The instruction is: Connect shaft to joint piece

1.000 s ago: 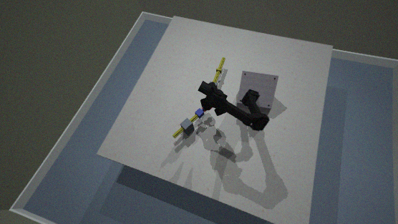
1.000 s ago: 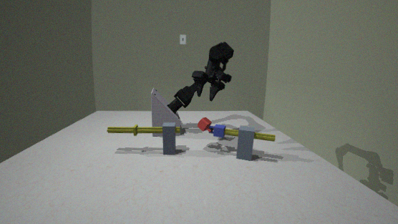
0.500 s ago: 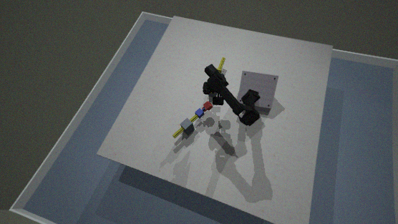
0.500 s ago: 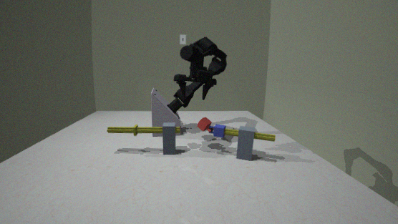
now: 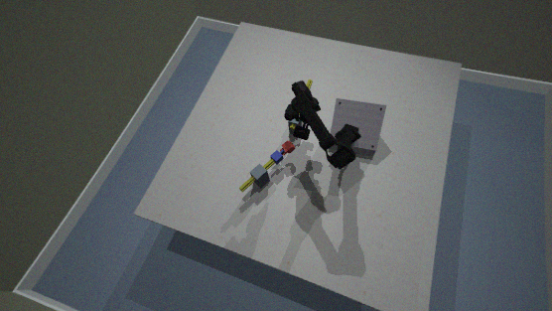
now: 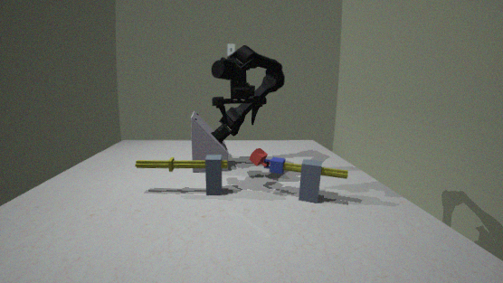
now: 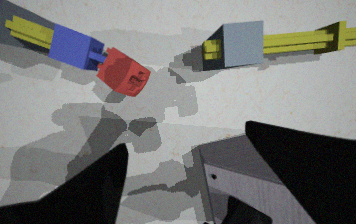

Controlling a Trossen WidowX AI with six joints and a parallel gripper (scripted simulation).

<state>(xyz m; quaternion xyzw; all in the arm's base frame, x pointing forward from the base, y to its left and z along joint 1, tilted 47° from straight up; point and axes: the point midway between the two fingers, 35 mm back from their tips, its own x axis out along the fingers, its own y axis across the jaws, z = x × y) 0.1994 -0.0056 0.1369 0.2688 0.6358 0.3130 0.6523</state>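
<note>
The red joint piece lies 60 mm ahead of my gripper tip, 70 mm to the left of it and 100 mm below it.
</note>
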